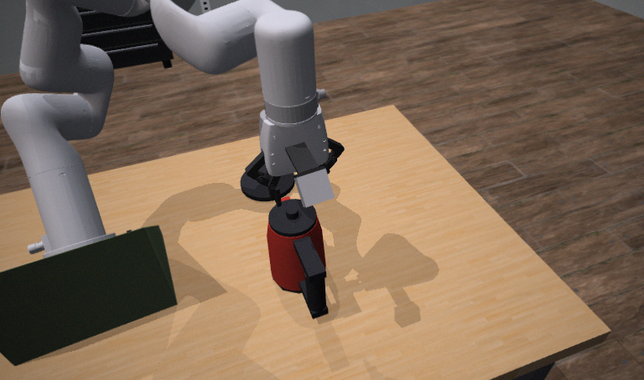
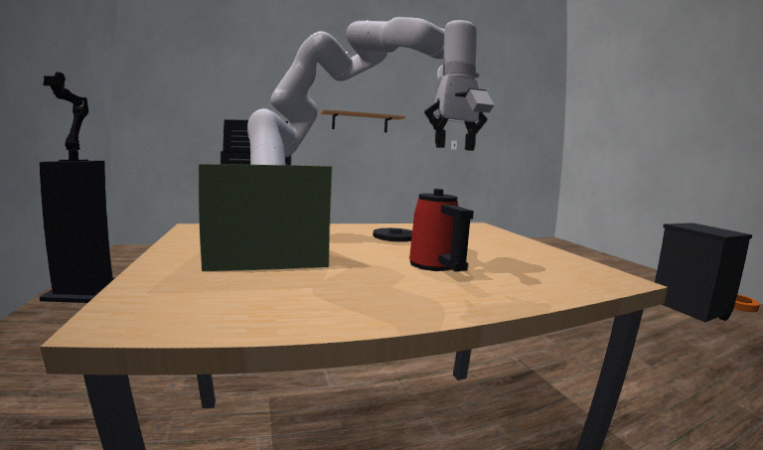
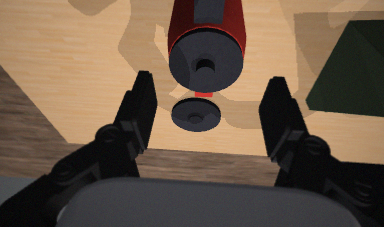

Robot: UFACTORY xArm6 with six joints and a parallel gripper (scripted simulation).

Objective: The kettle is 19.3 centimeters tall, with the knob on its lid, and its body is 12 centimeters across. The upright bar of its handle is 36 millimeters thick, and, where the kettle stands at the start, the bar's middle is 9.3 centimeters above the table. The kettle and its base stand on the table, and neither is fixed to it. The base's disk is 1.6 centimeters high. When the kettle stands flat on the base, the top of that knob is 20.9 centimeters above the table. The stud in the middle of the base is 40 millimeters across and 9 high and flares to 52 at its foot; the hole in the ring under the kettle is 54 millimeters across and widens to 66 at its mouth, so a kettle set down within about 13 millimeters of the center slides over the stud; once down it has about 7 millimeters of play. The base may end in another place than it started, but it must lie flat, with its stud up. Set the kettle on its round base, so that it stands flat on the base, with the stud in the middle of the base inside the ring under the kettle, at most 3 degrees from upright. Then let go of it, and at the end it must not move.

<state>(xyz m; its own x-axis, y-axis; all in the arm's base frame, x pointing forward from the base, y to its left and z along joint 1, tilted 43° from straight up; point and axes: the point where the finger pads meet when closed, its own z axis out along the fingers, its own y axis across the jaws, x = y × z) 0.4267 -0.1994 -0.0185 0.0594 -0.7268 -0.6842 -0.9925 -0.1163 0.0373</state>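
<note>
The red kettle is 21 cm below my hand and 4 cm to the left of it. The rest, counted from my hand: round black base (39 cm to the left, 29 cm below, 1 cm behind).
</note>
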